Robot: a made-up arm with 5 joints. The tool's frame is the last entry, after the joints. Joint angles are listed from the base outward. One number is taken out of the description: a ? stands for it. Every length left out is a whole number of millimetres.
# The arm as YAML. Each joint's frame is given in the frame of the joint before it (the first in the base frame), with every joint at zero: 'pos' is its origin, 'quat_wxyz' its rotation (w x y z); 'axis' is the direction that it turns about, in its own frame. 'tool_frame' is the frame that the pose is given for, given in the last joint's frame.
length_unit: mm
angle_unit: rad
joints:
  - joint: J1
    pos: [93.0, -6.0, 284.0]
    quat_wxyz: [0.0, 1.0, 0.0, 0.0]
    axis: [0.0, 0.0, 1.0]
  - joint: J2
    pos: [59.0, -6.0, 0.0]
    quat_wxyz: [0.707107, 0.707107, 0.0, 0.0]
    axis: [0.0, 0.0, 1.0]
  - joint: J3
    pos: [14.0, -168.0, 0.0]
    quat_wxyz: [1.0, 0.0, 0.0, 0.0]
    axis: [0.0, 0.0, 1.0]
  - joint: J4
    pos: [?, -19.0, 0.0]
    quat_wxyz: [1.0, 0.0, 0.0, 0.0]
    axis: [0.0, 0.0, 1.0]
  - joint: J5
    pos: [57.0, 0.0, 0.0]
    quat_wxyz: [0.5, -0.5, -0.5, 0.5]
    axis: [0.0, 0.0, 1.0]
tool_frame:
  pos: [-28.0, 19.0, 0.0]
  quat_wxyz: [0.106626, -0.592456, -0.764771, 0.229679]
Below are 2 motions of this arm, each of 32 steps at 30 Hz.
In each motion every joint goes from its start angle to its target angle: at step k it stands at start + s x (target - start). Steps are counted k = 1, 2, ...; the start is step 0. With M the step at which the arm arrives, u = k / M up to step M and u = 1 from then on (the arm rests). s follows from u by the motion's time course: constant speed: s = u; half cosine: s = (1 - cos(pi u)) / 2; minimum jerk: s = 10 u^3 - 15 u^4 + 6 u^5.
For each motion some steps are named. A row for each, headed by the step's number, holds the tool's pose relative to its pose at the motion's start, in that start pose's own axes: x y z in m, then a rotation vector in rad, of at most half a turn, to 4 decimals.
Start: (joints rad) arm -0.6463 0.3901 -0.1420 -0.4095 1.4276
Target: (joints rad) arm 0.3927 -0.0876 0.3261 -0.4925 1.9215
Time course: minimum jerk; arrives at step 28
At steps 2, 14, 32:
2: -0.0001 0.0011 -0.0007 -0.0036 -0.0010 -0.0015
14: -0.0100 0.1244 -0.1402 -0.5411 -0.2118 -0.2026
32: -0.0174 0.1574 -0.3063 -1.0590 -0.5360 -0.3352

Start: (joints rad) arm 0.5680 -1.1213 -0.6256 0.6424 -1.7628
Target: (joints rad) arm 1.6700 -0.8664 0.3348 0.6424 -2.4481
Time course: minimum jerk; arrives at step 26
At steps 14, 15, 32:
14: 0.1575 -0.0084 0.0254 0.5209 0.4750 -0.4073
15: 0.1719 -0.0234 0.0250 0.6234 0.5153 -0.4368
32: 0.2106 -0.1195 -0.0011 1.2367 0.6173 -0.4930

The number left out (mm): 204.0
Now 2 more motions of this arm.
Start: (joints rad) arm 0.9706 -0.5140 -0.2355 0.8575 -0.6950
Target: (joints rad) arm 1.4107 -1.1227 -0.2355 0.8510 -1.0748
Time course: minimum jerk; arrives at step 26
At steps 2, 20, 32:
2: 0.0001 -0.0007 -0.0006 0.0032 0.0012 0.0009
20: -0.0148 -0.0811 -0.1699 0.7120 0.1129 0.1513
32: -0.0205 -0.0809 -0.1862 0.7744 0.1060 0.1586

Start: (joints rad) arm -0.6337 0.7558 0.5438 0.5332 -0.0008
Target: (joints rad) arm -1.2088 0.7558 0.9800 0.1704 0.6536
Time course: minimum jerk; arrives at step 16
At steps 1, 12, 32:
1: -0.0004 0.0001 0.0001 -0.0005 -0.0010 -0.0024
12: -0.1299 0.0820 0.0201 -0.2575 -0.4249 -0.9724
32: -0.1396 0.0956 0.0181 -0.2930 -0.4752 -1.0821

